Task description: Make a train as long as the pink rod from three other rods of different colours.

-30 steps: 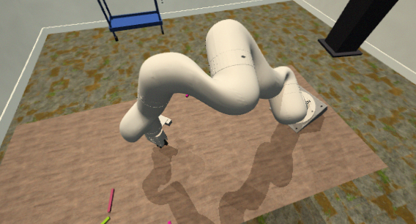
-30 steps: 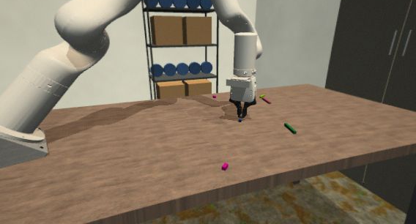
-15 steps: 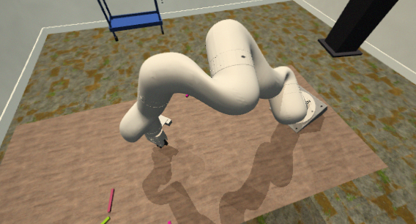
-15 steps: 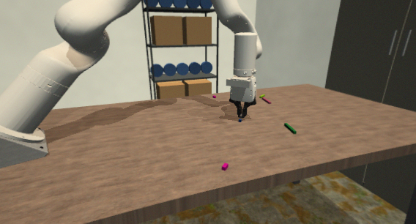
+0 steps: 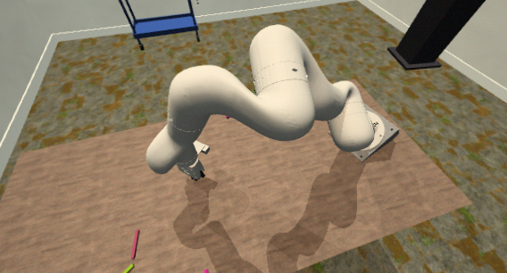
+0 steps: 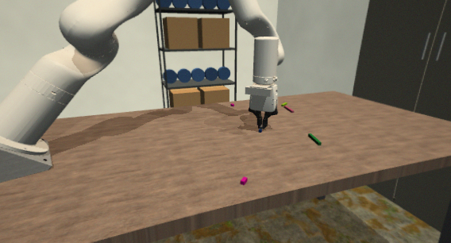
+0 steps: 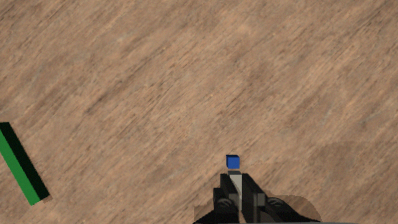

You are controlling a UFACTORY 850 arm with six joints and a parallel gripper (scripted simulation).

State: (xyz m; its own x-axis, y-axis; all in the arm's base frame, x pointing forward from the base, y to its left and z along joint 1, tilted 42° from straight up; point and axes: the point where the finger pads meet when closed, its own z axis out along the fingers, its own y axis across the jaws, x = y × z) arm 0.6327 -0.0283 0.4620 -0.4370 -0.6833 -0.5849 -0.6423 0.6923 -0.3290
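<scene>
The blue rod is 20 mm to the right of my hand, 20 mm below it and 10 mm behind it. Also, from my hand: grey rod 20 mm below; green rod 150 mm ahead, 130 mm to the right, 20 mm below; pink rod 230 mm to the left, 210 mm ahead, 20 mm below.
</scene>
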